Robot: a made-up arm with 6 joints. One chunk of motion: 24 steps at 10 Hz.
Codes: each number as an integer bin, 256 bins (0 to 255) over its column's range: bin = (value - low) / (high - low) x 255, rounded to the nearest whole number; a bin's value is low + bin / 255 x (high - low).
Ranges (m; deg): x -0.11..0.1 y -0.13..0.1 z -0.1..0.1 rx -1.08..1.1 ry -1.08..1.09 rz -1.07..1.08
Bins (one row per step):
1: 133 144 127 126 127 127
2: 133 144 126 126 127 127
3: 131 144 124 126 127 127
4: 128 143 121 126 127 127
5: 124 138 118 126 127 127
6: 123 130 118 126 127 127
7: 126 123 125 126 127 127
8: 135 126 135 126 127 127
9: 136 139 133 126 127 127
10: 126 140 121 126 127 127
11: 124 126 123 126 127 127
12: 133 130 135 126 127 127
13: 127 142 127 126 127 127
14: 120 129 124 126 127 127
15: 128 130 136 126 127 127
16: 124 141 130 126 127 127
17: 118 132 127 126 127 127
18: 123 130 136 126 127 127
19: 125 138 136 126 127 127
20: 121 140 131 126 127 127
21: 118 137 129 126 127 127
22: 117 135 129 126 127 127
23: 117 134 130 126 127 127
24: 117 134 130 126 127 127
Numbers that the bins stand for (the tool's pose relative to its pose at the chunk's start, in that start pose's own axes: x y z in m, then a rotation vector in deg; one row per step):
1: -0.0005 -0.0001 -0.0004 0.00 0.00 0.00
2: -0.0005 -0.0001 -0.0012 0.00 0.00 0.00
3: -0.0021 -0.0001 -0.0027 0.00 0.00 0.00
4: -0.0046 -0.0010 -0.0051 0.00 0.00 0.00
5: -0.0079 -0.0055 -0.0075 0.00 0.00 0.00
6: -0.0087 -0.0127 -0.0075 0.00 0.00 0.00
7: -0.0062 -0.0191 -0.0020 0.00 0.00 0.00
8: 0.0012 -0.0164 0.0059 0.00 0.00 0.00
9: 0.0020 -0.0046 0.0043 0.00 0.00 0.00
10: -0.0062 -0.0037 -0.0051 0.00 0.00 0.00
11: -0.0079 -0.0164 -0.0035 0.00 0.00 0.00
12: -0.0005 -0.0127 0.0059 0.00 0.00 0.00
13: -0.0054 -0.0019 -0.0004 0.00 0.00 0.00
14: -0.0112 -0.0136 -0.0027 0.00 0.00 0.00
15: -0.0046 -0.0127 0.0067 0.00 0.00 0.00
16: -0.0079 -0.0028 0.0020 0.00 0.00 0.00
17: -0.0128 -0.0109 -0.0004 0.00 0.00 0.00
18: -0.0087 -0.0127 0.0067 0.00 0.00 0.00
19: -0.0071 -0.0055 0.0067 0.00 0.00 0.00
20: -0.0104 -0.0037 0.0027 0.00 0.00 0.00
21: -0.0128 -0.0064 0.0012 0.00 0.00 0.00
22: -0.0136 -0.0082 0.0012 0.00 0.00 0.00
23: -0.0136 -0.0091 0.0020 0.00 0.00 0.00
24: -0.0136 -0.0091 0.0020 0.00 0.00 0.00

